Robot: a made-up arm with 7 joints.
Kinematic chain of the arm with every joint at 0, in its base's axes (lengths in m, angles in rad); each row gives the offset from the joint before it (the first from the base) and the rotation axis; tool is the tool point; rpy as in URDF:
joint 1: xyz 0 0 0.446 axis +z
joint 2: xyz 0 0 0 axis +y
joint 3: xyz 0 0 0.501 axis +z
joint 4: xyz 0.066 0 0 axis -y
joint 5: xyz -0.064 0 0.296 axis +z
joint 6: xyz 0 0 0 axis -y
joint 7: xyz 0.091 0 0 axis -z
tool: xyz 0 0 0 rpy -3.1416 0 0
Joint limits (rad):
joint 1: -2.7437..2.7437
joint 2: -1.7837..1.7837
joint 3: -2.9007..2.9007
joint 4: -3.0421..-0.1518
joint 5: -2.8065..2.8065
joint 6: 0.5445..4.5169
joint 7: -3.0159..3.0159
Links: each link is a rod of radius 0.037 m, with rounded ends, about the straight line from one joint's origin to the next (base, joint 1, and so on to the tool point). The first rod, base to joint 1, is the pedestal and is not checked.
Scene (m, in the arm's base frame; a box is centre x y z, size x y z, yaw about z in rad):
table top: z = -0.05
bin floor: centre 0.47 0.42 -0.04 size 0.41 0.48 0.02 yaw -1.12
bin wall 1: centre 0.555 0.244 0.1 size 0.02 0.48 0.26 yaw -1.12
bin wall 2: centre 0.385 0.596 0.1 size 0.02 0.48 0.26 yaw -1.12
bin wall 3: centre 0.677 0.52 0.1 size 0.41 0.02 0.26 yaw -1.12
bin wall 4: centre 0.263 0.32 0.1 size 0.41 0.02 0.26 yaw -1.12
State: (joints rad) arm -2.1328 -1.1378 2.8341 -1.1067 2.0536 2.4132 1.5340
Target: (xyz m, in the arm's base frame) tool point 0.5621 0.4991 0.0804
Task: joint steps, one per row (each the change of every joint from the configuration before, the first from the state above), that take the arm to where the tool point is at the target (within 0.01 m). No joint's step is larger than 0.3 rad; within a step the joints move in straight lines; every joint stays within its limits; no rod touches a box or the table.
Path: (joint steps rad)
1: -0.0541 -0.2607 0.0239 0.1167 -0.0265 -0.1011 0.0000
2: -0.0541 -0.2608 0.0240 0.1167 -0.0265 -0.1012 0.0000

